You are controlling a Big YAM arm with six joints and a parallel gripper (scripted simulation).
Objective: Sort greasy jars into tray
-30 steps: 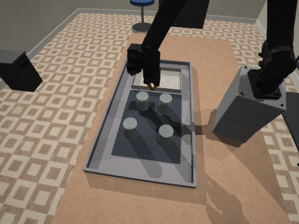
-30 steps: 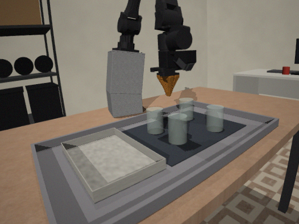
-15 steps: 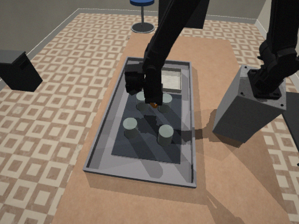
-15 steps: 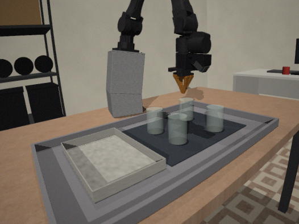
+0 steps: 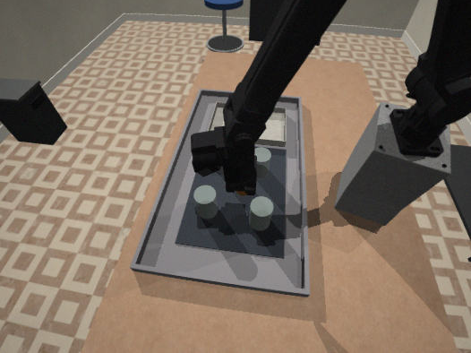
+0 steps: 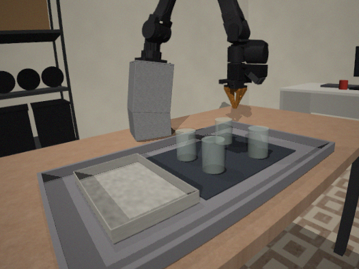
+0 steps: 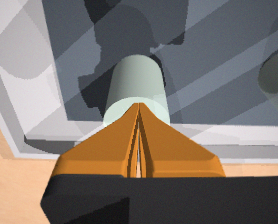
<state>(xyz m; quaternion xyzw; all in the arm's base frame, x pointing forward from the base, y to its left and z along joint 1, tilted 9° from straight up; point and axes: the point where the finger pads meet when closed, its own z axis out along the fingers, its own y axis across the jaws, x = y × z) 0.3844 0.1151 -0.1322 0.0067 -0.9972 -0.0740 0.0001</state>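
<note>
My gripper is now 15 cm above the dark drying mat, 10 cm to the left of it and 2 cm short of it. From my hand the other things lie so: pale tray 42 cm to the right, 14 cm below, 2 cm ahead; rimmed steel table top 21 cm to the right, 15 cm below, 4 cm ahead.
</note>
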